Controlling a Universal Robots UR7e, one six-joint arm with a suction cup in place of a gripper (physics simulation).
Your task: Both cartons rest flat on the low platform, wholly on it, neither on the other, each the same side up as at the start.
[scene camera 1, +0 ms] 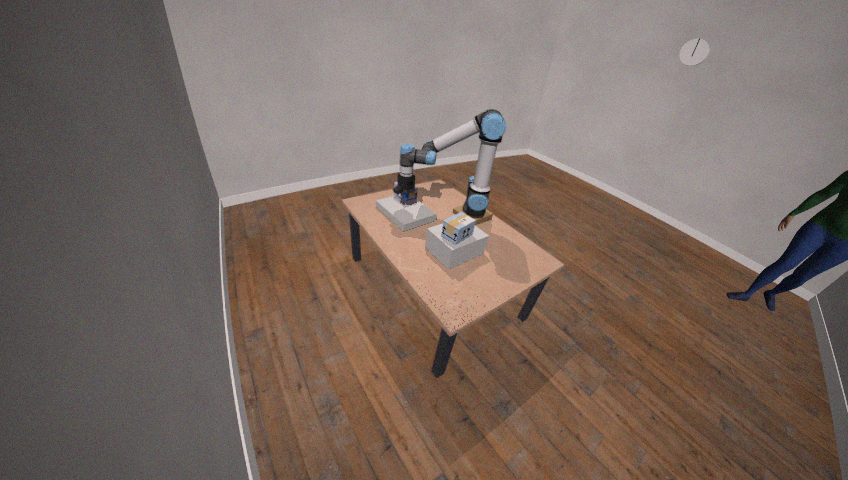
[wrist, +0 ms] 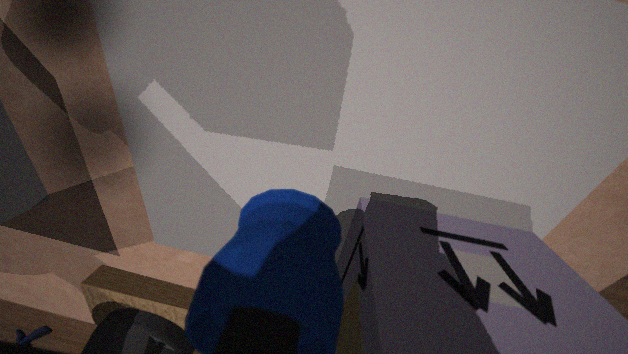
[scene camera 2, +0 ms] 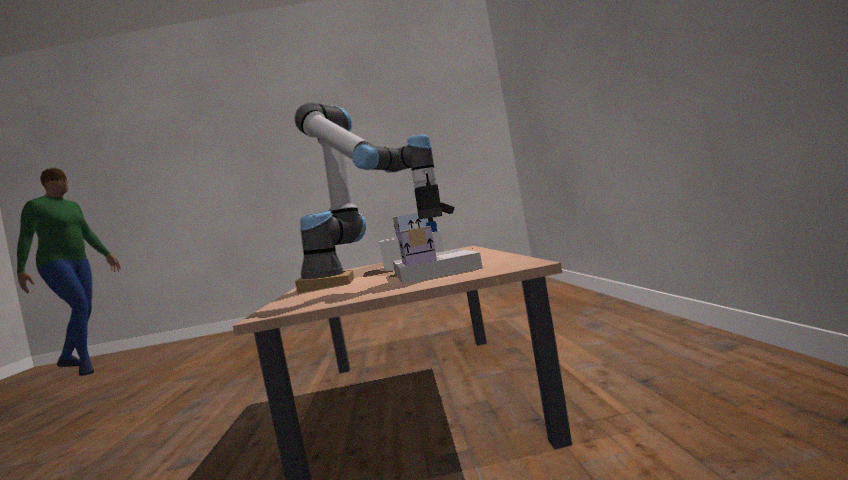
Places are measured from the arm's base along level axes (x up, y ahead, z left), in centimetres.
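Pixels of known places: hand, its tool point: (scene camera 1: 405,197) (wrist: 289,233) (scene camera 2: 432,231); arm's base, origin of its link: (wrist: 150,337) (scene camera 2: 322,275).
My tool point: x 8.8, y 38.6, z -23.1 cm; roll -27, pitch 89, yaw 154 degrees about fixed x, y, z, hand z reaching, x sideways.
Observation:
For each thing: its middle in the pictures, then the offset to it from my tool point. Level surfaces: height alone.
- lilac carton, middle of its body: (wrist: 447,318) (scene camera 2: 415,245) (scene camera 1: 405,192) dx -2.9, dy -8.1, dz -10.2 cm
- low grey platform, middle of its body: (wrist: 340,164) (scene camera 2: 433,264) (scene camera 1: 405,210) dx -10.4, dy -2.1, dz -2.1 cm
- light-blue carton, middle of its body: (scene camera 2: 412,224) (scene camera 1: 458,227) dx +3.6, dy +1.5, dz +43.3 cm
- taller grey block, middle of its body: (scene camera 2: 411,249) (scene camera 1: 456,241) dx -6.8, dy -1.2, dz +41.8 cm
- wooden table, height of its surface: dx -12.8 cm
The lilac carton (scene camera 1: 411,199) (scene camera 2: 418,253) (wrist: 560,280) rests on the low grey platform (scene camera 1: 420,220) (scene camera 2: 461,264) (wrist: 450,100); its side arrows point up in the second scene view. The light-blue carton (scene camera 1: 452,232) (scene camera 2: 405,221), with a tan strip on top, rests on the taller grey block (scene camera 1: 440,254) (scene camera 2: 387,255); in the second scene view it shows behind the lilac one. My gripper, a blue suction cup (scene camera 1: 405,196) (scene camera 2: 432,226) (wrist: 287,200), is open and carries nothing. It is low over the platform, beside the lilac carton. The arm partly hides that carton in the first scene view.
The platform and block stand on a wooden table (scene camera 1: 410,273) (scene camera 2: 505,267). The arm's base sits on a wooden plate (scene camera 2: 324,281) at one table edge. A person in a green sweater (scene camera 1: 833,208) (scene camera 2: 59,228) stands on the floor away from the table.

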